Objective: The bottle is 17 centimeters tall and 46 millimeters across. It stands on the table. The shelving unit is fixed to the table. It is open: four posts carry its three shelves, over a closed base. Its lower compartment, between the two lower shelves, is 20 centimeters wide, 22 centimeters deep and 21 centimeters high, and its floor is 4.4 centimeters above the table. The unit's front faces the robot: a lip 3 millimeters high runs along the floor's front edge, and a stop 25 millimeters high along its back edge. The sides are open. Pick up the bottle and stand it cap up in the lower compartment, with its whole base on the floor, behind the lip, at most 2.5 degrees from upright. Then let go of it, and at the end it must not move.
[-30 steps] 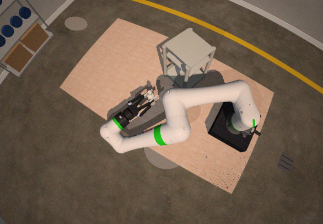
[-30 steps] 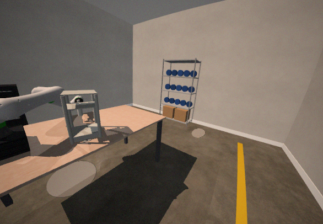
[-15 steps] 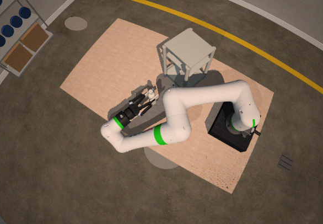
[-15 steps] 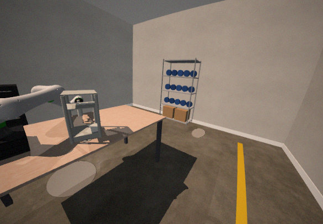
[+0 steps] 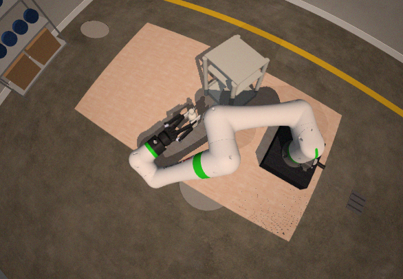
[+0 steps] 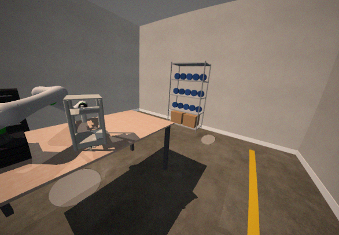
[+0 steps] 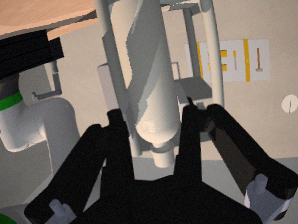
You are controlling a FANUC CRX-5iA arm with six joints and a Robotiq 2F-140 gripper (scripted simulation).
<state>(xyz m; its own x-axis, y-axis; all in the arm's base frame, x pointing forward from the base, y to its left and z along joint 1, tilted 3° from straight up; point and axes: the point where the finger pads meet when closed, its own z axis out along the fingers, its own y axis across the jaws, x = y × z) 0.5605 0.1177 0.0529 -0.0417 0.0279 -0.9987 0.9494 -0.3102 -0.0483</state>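
Right now my hand is 7 cm past the grey shelving unit, 30 cm to the left of it and 1 cm below it. Round my hand: pale bottle (1 cm above).
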